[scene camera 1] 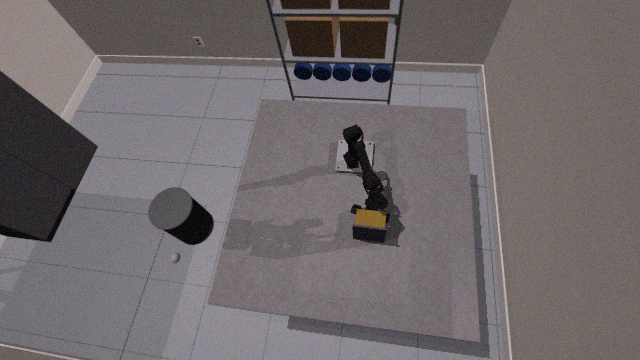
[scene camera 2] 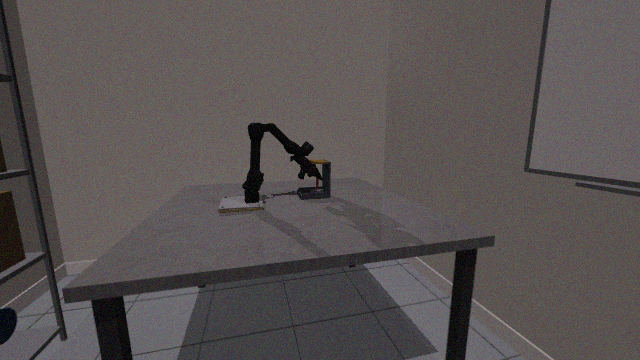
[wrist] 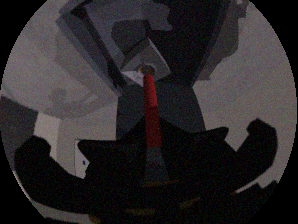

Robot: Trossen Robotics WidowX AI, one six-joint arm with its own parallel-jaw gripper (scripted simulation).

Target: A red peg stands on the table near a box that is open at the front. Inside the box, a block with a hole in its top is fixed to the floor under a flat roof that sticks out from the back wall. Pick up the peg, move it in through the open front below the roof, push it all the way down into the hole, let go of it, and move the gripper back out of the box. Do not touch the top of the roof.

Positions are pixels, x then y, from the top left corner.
Labels:
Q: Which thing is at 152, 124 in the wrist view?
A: A red peg.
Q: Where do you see a dark back wall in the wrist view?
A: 177, 103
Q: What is my gripper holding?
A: A red peg.

